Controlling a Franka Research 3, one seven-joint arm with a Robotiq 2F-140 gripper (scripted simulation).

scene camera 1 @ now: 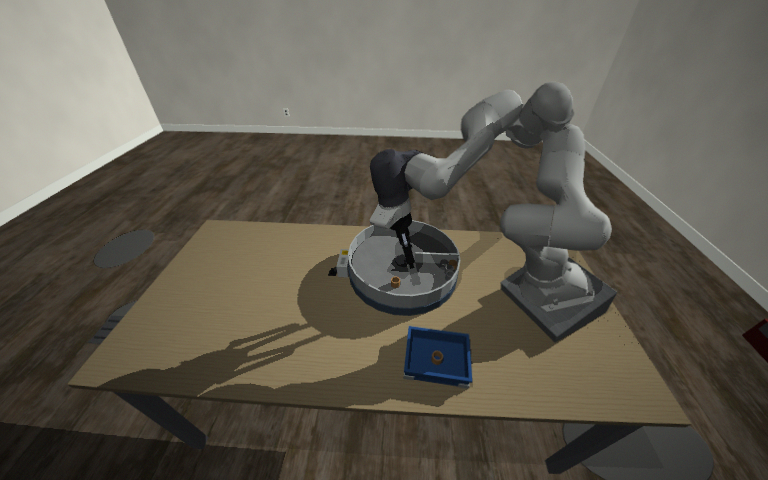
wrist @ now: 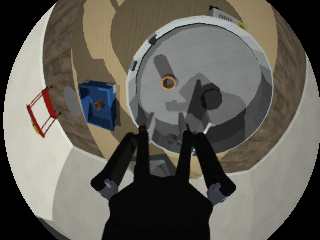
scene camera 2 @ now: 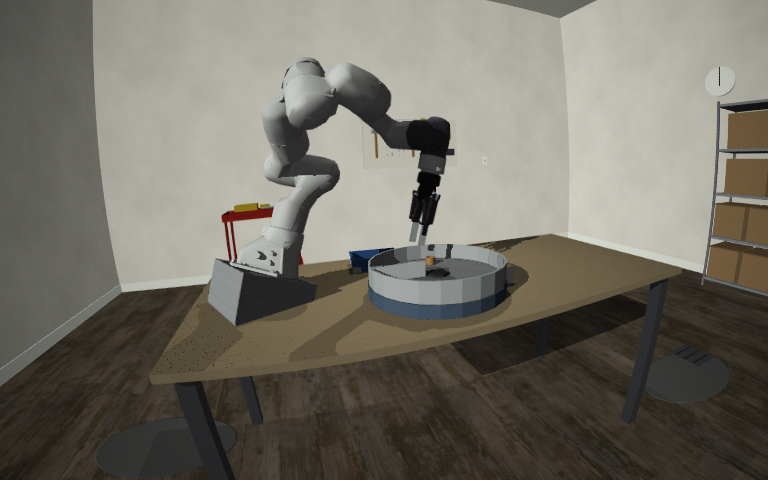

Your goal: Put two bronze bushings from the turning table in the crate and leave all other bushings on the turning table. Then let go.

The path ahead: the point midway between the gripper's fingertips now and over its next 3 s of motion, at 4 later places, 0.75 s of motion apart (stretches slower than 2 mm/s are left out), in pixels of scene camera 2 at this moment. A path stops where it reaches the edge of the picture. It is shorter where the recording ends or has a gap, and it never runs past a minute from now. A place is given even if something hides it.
My gripper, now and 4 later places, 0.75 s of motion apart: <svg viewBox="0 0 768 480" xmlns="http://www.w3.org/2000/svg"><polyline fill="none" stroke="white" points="415,243 409,244 409,265 410,265 412,249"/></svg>
